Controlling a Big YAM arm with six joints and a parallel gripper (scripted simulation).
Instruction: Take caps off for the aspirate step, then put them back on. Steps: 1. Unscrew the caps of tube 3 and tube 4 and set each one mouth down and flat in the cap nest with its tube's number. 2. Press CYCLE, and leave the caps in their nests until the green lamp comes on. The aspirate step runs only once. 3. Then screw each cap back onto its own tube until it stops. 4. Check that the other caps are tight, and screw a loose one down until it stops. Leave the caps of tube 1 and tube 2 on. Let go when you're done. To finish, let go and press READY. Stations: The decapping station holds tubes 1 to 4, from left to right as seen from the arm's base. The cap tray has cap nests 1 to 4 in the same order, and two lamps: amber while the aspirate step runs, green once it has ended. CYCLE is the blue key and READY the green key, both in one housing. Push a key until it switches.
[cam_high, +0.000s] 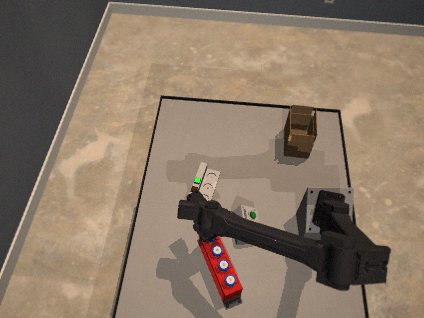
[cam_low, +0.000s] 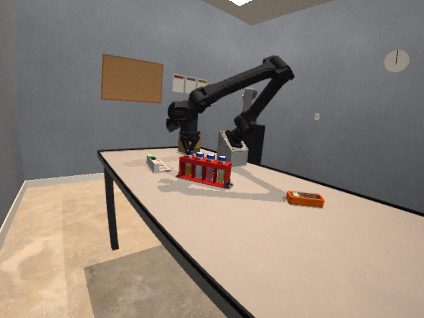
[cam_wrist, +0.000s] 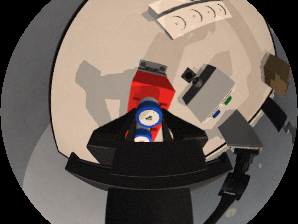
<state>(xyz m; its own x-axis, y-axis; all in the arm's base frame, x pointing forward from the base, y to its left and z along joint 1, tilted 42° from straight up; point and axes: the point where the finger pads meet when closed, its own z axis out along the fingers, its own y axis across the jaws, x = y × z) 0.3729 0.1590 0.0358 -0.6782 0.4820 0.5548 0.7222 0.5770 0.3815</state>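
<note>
Right now the blue tube cap is right at my hand. The rest, counted from my hand: green key 140 mm behind, 130 mm to the right, 50 mm below; then key housing 120 mm behind, 100 mm to the right, 60 mm below; then blue key 150 mm behind, 80 mm to the right, 50 mm below.
</note>
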